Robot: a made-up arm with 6 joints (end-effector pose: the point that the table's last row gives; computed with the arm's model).
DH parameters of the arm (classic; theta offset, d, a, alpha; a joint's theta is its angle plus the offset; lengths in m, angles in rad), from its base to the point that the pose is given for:
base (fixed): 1.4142 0 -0.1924 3.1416
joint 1: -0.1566 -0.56 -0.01 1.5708
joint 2: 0 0.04 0.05 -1.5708
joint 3: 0 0.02 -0.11 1.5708
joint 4: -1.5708 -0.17 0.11 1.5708
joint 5: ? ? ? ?
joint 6: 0 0.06 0.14 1.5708
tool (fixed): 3.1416 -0.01 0 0
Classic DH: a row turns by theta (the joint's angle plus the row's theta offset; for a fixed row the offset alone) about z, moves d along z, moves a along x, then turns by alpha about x.
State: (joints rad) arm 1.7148 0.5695 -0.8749 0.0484 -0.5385 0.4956
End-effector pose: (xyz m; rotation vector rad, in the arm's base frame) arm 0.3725 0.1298 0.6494 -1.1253 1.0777 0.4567
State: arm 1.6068 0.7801 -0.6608 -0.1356 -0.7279 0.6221
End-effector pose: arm 0.4470 0.0267 0.6303 -0.8366 1.2072 0.4975
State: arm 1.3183 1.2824 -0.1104 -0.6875 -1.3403 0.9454
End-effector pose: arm 0.5175 -0.1830 0.6540 -0.3238 1.1808 0.3079
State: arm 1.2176 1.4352 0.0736 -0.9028 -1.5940 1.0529
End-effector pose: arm 0.5134 -0.1884 0.7144 -0.2211 1.0302 0.2726
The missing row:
joint 5: 1.5708 -0.56 0.18 1.5708
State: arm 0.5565 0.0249 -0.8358 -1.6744 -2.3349 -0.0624
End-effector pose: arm 0.5104 -0.4523 1.0631 0.0007 -0.0657 2.6111
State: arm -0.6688 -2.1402 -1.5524 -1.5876 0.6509 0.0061
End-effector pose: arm 0.2607 -0.4919 0.2135 2.2787 -0.2581 0.8923
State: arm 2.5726 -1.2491 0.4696 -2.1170 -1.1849 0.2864
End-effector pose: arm -0.0154 0.2996 0.0014 -0.6426 -2.1833 -1.4632
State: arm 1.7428 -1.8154 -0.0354 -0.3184 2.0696 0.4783
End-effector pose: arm -0.1482 -0.3786 1.0240 -0.1438 -0.2699 2.5137
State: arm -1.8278 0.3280 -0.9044 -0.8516 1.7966 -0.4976
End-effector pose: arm -0.4759 -0.5992 0.7029 0.1592 -0.4494 0.9979
